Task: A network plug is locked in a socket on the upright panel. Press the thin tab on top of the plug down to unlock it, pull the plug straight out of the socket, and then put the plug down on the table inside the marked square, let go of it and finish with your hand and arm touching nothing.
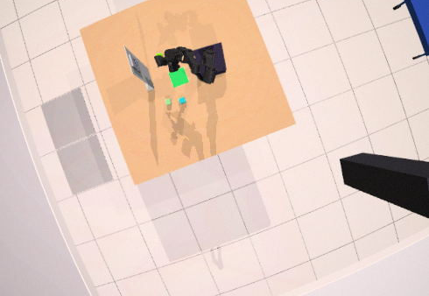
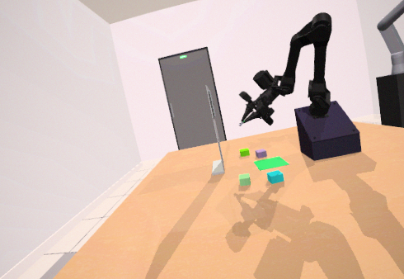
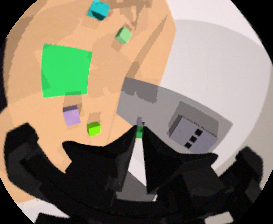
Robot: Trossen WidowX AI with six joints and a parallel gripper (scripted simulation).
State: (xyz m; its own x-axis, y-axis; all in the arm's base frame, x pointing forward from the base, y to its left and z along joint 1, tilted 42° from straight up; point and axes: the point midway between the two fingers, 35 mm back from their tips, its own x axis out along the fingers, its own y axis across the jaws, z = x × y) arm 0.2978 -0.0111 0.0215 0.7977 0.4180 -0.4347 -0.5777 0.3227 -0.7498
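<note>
Right now my gripper tip is 190 mm above the green marked square, 80 mm past it and 40 mm to the right of it. The rest, counted from my gripper tip: plug: right at my gripper tip; purple cube: 170 mm below, 70 mm to the right, 60 mm behind; upright panel: 130 mm ahead, 20 mm below.
</note>
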